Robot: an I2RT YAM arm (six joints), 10 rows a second.
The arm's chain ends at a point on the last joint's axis. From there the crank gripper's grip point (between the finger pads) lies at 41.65 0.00 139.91 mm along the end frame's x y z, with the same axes.
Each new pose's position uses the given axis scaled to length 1; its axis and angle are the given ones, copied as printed.
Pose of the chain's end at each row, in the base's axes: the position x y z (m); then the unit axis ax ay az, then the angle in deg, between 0 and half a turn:
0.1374 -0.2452 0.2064 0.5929 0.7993 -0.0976 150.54
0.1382 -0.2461 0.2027 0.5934 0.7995 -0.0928 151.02
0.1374 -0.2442 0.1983 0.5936 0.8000 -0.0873 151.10
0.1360 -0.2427 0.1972 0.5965 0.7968 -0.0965 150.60
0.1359 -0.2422 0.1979 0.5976 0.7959 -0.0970 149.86
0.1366 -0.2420 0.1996 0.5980 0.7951 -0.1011 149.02
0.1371 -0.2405 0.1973 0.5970 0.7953 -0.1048 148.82
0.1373 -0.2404 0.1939 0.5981 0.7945 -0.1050 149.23
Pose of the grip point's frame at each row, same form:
0.1684 -0.2715 0.0662 0.5929 0.7993 -0.0976 150.54
0.1690 -0.2706 0.0621 0.5934 0.7995 -0.0928 151.02
0.1690 -0.2673 0.0577 0.5936 0.8000 -0.0873 151.10
0.1671 -0.2687 0.0570 0.5965 0.7968 -0.0965 150.60
0.1684 -0.2694 0.0582 0.5976 0.7959 -0.0970 149.86
0.1701 -0.2713 0.0606 0.5980 0.7951 -0.1011 149.02
0.1704 -0.2709 0.0585 0.5970 0.7953 -0.1048 148.82
0.1697 -0.2704 0.0548 0.5981 0.7945 -0.1050 149.23

